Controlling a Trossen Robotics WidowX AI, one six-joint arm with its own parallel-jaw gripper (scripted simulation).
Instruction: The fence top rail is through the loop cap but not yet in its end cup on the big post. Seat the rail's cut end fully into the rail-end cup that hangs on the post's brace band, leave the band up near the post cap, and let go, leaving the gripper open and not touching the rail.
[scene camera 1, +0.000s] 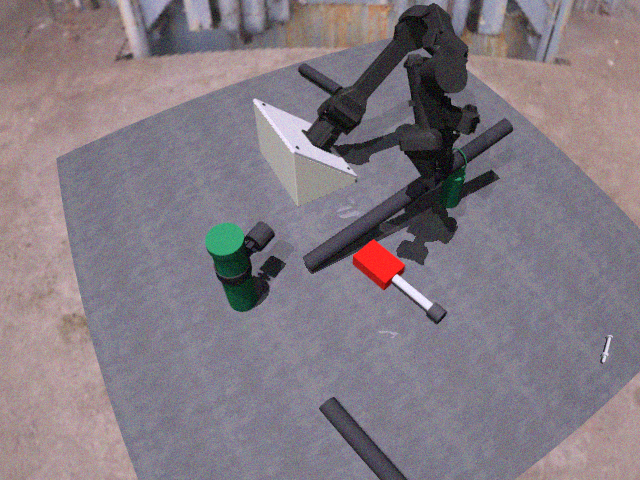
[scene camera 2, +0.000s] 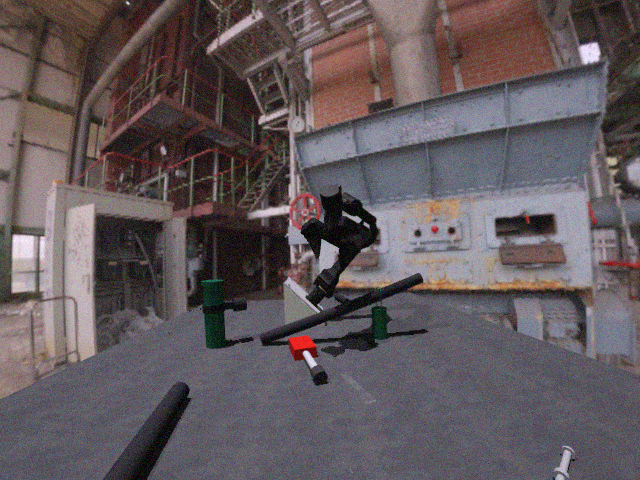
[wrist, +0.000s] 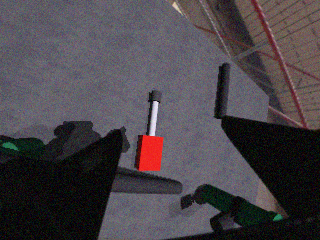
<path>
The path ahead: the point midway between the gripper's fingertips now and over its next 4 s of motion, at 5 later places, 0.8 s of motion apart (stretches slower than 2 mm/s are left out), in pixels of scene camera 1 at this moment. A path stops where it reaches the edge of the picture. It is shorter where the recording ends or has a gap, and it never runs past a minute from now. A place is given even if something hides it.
My gripper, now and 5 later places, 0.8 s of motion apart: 439, 181; 344, 171; 292, 191; 259, 204; 262, 226; 264, 239
</path>
